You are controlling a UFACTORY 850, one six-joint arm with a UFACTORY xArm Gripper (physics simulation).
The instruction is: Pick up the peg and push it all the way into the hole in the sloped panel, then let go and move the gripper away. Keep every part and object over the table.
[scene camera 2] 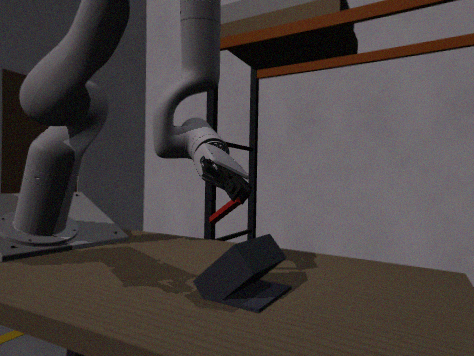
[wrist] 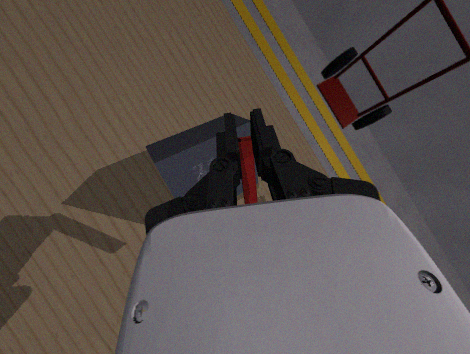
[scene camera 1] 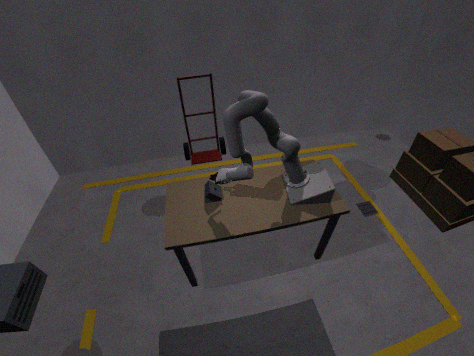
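Observation:
The red peg [scene camera 2: 224, 211] [wrist: 248, 172] is held between the black fingers of my gripper [scene camera 1: 214, 177] [scene camera 2: 243, 195] [wrist: 243, 127], which is shut on it. In scene camera 2 the peg slants down and left from the fingertips, clear of the panel; in the wrist view it runs back from the tips towards the gripper body. The dark grey-blue block with the sloped panel [scene camera 1: 213, 192] [scene camera 2: 240, 265] [wrist: 182, 165] stands on the wooden table [scene camera 1: 250, 220] [scene camera 2: 375, 310] [wrist: 75, 75], below the gripper. The fingers hide part of it in the wrist view, and I cannot clearly make out the hole.
The arm's base plate [scene camera 1: 312, 189] [scene camera 2: 95, 220] is at the other end of the table. A red hand truck [scene camera 1: 206, 157] [wrist: 337, 102] stands on the floor beyond the table edge. Cardboard boxes [scene camera 1: 430, 180] are at the right, and a shelf rack [scene camera 2: 253, 150] stands behind.

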